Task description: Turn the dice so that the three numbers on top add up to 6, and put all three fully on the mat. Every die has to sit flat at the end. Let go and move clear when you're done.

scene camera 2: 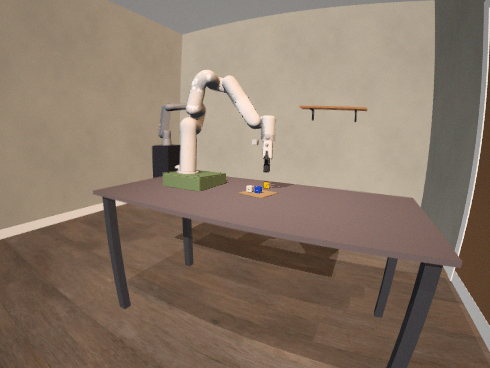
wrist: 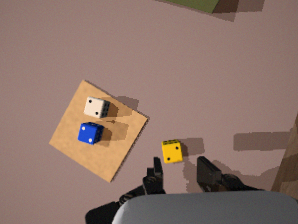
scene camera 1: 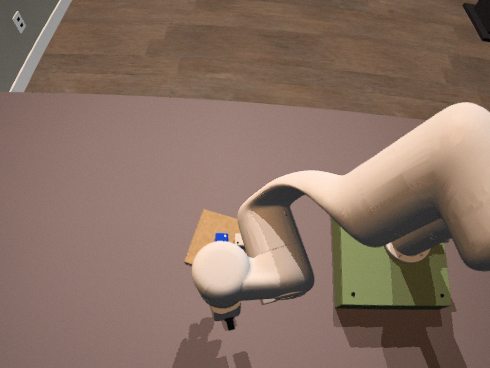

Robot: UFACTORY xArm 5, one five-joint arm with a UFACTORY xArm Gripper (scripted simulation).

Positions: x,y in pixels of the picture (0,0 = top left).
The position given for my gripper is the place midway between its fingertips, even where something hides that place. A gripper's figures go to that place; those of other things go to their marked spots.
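There is a mat (wrist: 122,125), and it is 0.24 m from the lens. My gripper (wrist: 178,169) is 0.16 m from the lens.
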